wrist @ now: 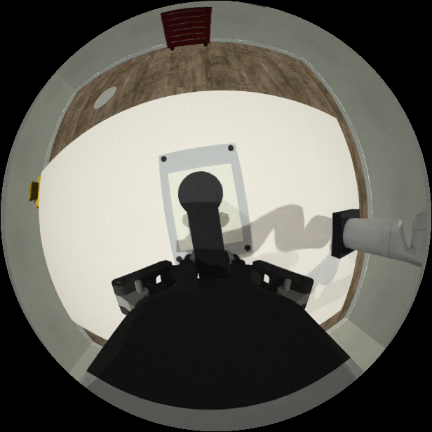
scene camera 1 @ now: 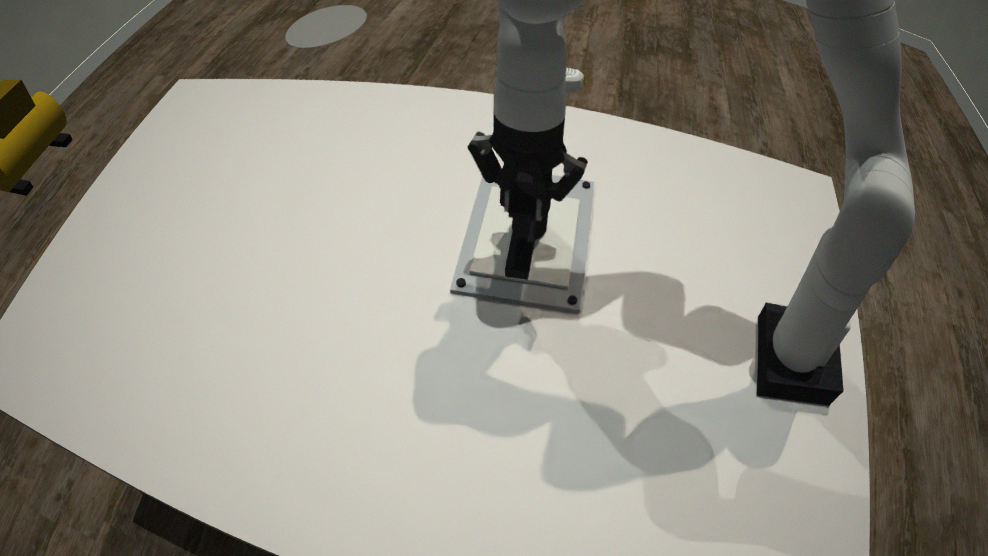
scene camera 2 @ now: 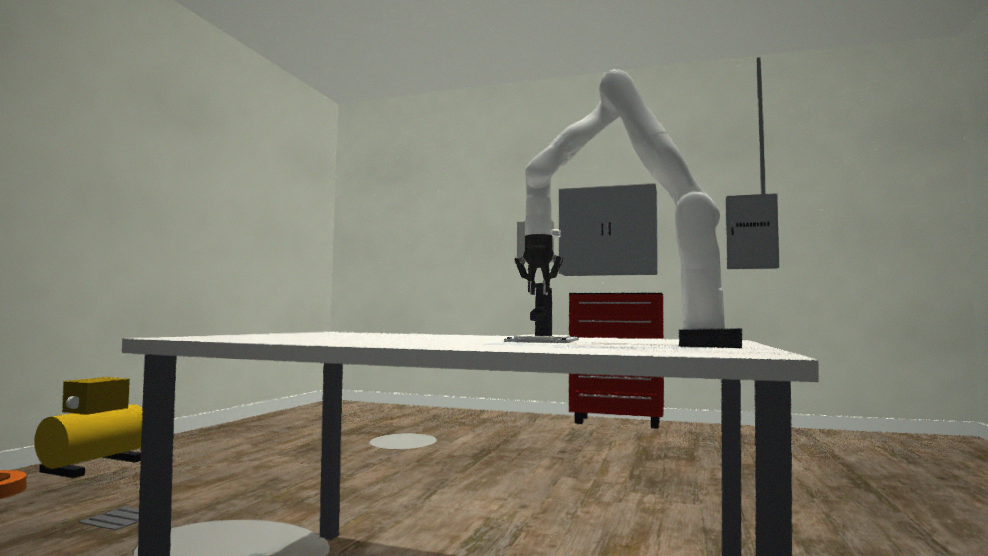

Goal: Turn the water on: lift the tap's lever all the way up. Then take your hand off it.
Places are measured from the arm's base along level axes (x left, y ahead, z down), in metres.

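Pixels of known places: gripper, fingertip midpoint: (scene camera 1: 524,211) (scene camera 2: 538,294); arm's base at its link origin: (scene camera 1: 798,345) (scene camera 2: 703,329).
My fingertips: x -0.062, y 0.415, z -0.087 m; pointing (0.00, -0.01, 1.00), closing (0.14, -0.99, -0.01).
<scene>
For each thing: its top centre in the pictures, then the offset to it from my fingertips. "pt": a spot on its surface instead.
- black tap at a spot on its surface: (scene camera 1: 518,257) pt dx +0.034, dy -0.001, dz +0.046 m
- framed grey plate at a spot on its surface: (scene camera 1: 464,248) pt dx -0.023, dy +0.081, dz +0.118 m
The black tap (scene camera 1: 518,257) (scene camera 2: 543,321) stands upright on a framed grey plate (scene camera 1: 464,248) (scene camera 2: 512,338) (wrist: 166,190) with dark bolts at its corners. In the wrist view a round dark end (wrist: 200,191) shows above the plate, and the dark lever (wrist: 205,230) runs from it down between the fingers. My gripper (scene camera 1: 523,211) (scene camera 2: 538,289) (wrist: 211,257) points down at the tap's top. Its fingers are drawn in close on both sides of the lever and appear shut on it. The lever's exact tilt and the finger contact are partly hidden.
The white table (scene camera 1: 276,242) (scene camera 2: 414,351) (wrist: 125,150) carries the tap plate. The arm's black base (scene camera 1: 794,387) (scene camera 2: 710,337) (wrist: 340,235) stands at the right. A red cabinet (scene camera 2: 615,311) (wrist: 187,27) stands behind the table, and a yellow machine (scene camera 2: 89,435) stands on the floor at left.
</scene>
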